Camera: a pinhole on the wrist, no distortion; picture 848 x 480 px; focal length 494.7 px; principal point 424.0 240.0 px. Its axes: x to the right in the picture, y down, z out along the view. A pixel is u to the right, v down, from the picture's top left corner.
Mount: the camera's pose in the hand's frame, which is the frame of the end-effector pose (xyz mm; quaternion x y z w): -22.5 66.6 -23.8 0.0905 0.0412 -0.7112 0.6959
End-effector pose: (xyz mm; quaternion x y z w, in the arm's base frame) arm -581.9 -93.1 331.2 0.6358 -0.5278 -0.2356 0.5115
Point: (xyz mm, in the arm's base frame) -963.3 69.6 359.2
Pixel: outside the picture
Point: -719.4 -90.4 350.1
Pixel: 294 192
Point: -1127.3 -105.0 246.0
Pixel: 244 107
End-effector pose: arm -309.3 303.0 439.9 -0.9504 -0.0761 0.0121 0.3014
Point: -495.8 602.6 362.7
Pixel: 780 102
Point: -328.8 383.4 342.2
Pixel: 572 318
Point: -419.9 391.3 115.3
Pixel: 284 155
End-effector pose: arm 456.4 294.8 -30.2 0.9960 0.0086 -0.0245 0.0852
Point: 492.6 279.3 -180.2
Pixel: 539 461
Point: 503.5 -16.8 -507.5
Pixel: 165 361
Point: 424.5 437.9 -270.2
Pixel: 780 289
